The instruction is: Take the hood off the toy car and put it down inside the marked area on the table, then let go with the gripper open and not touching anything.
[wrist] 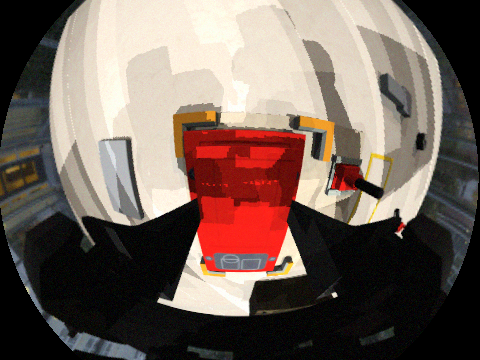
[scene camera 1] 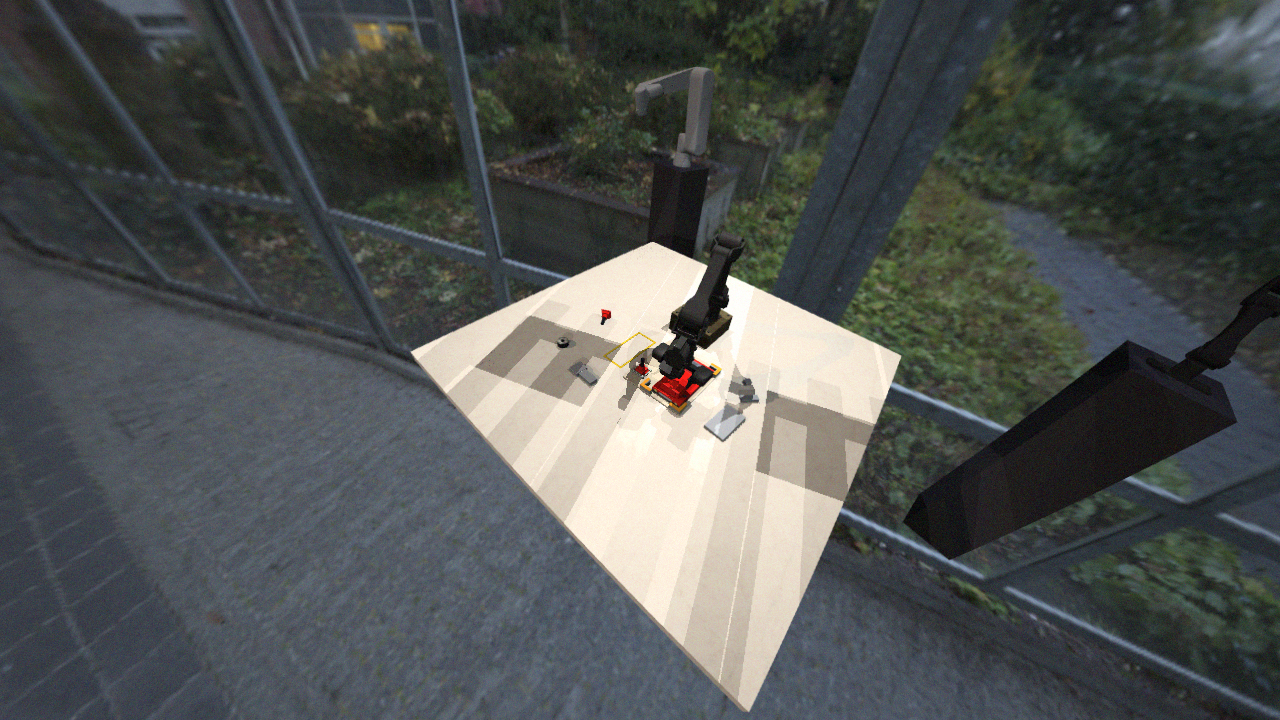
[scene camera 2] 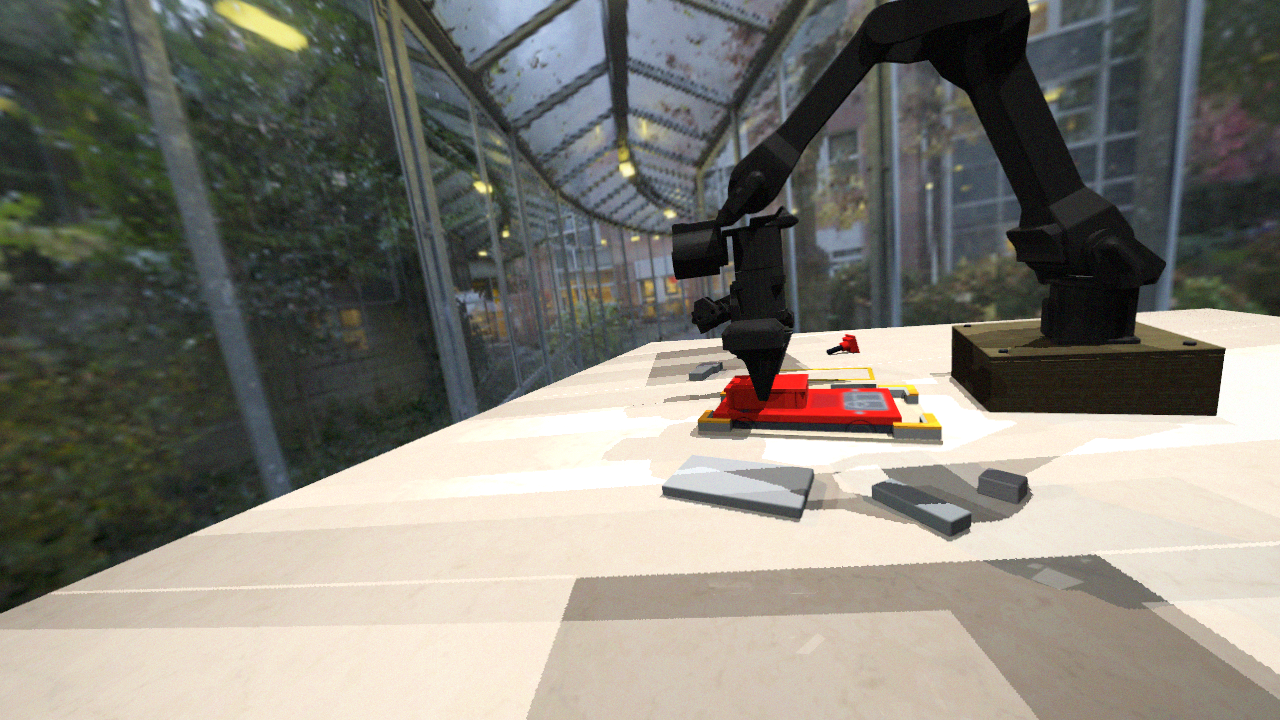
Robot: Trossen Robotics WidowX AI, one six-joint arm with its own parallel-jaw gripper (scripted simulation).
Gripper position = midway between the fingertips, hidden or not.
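Toy car (scene camera 2: 873, 411), also at (wrist: 208, 136). My gripper (scene camera 2: 767, 392), also at (wrist: 244, 202) and (scene camera 1: 677, 382).
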